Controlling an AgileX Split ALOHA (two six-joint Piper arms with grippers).
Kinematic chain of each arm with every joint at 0, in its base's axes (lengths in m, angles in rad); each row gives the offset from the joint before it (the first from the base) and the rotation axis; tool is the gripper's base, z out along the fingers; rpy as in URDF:
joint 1: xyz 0 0 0.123 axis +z
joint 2: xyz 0 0 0 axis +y
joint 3: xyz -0.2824 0 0.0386 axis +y
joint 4: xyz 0.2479 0 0.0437 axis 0.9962 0 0.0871
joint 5: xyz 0 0 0 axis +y
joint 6: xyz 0.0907 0 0.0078 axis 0.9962 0 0.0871
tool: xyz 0 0 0 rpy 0 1.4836 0
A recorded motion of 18 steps. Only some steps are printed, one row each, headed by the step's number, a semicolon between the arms.
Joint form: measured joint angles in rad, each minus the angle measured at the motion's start. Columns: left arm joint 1, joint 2, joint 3, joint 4, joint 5, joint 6; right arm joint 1, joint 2, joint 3, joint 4, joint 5, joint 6.
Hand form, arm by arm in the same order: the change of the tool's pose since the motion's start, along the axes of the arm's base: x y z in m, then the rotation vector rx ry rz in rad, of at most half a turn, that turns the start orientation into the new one. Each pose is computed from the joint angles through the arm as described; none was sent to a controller.
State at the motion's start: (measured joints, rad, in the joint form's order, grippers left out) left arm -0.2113 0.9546 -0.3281 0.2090 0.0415 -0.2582; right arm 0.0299 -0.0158 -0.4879 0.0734 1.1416 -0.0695
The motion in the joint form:
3: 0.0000 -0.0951 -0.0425 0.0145 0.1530 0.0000; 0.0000 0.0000 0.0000 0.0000 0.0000 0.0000
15: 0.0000 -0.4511 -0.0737 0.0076 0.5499 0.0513; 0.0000 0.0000 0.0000 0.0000 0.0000 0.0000
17: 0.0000 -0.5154 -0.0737 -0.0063 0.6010 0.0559; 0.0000 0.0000 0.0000 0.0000 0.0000 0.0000
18: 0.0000 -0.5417 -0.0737 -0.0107 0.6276 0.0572; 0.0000 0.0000 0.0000 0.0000 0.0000 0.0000
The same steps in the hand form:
3: -0.0102 0.0054 0.0176 0.0296 0.0058 0.0227; 0.0000 0.0000 0.0000 0.0000 0.0000 0.0000
15: -0.0700 0.0254 0.0448 0.0827 -0.0008 0.0800; 0.0000 0.0000 0.0000 0.0000 0.0000 0.0000
17: -0.0812 0.0278 0.0467 0.0693 -0.0112 0.0883; 0.0000 0.0000 0.0000 0.0000 0.0000 0.0000
18: -0.0861 0.0290 0.0469 0.0658 -0.0102 0.0926; 0.0000 0.0000 0.0000 0.0000 0.0000 0.0000

